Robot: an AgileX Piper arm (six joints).
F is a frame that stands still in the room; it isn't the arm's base.
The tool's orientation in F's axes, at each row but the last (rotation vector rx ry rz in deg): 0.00 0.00 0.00; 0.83 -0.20 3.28; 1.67 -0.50 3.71; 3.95 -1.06 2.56; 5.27 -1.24 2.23
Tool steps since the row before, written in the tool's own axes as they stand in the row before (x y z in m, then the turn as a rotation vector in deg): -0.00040 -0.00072 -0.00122 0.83 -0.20 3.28; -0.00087 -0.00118 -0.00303 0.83 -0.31 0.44; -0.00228 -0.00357 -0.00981 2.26 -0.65 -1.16; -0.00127 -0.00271 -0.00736 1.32 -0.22 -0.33; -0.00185 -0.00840 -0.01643 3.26 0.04 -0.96
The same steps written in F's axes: -0.00040 -0.00072 -0.00122 0.83 -0.20 3.28; -0.00079 -0.00118 -0.00305 0.85 -0.27 0.44; -0.00197 -0.00342 -0.00993 2.31 -0.47 -1.16; -0.00102 -0.00225 -0.00755 1.33 -0.14 -0.32; -0.00119 -0.00691 -0.01717 3.27 0.25 -0.88
